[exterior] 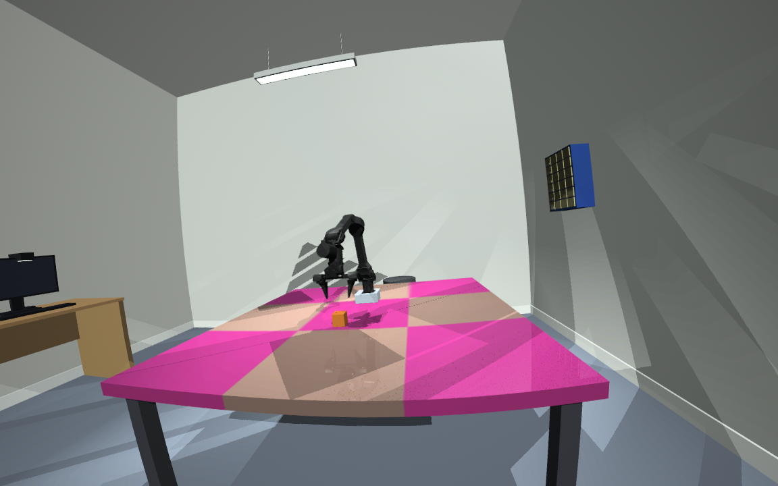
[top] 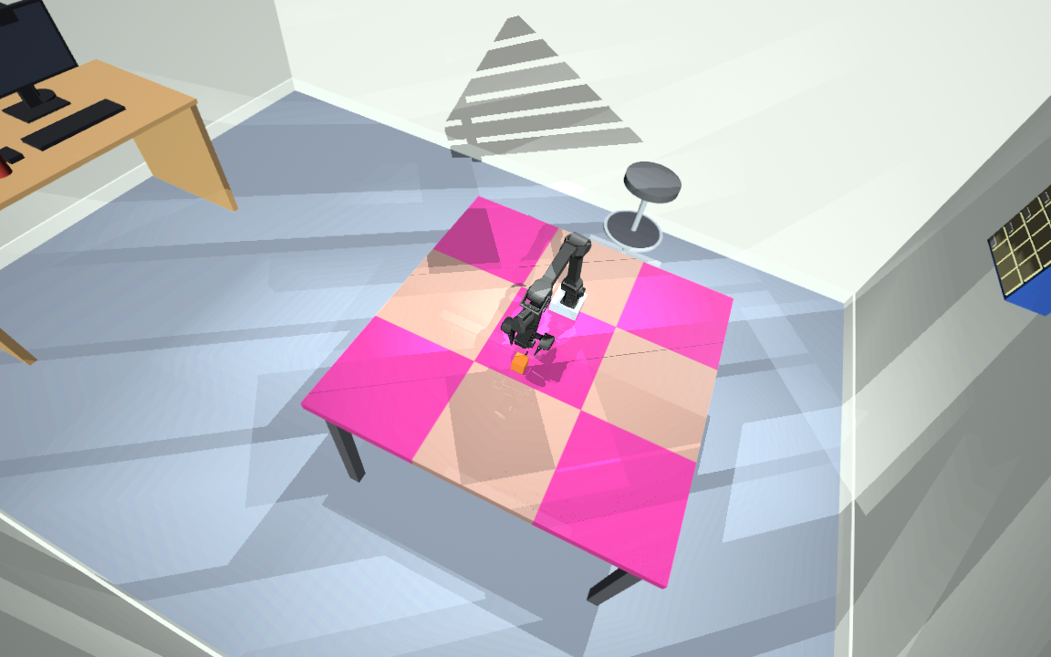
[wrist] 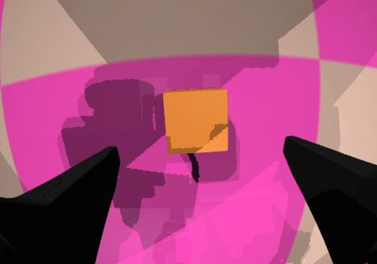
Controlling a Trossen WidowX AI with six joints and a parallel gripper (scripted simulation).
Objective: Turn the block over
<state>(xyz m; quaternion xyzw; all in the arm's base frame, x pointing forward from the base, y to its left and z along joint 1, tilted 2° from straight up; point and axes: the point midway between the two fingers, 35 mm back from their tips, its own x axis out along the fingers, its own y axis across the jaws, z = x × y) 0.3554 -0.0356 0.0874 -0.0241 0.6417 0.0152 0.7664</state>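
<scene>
The orange block lies 1 cm behind my gripper tip and 8 cm below it.
</scene>
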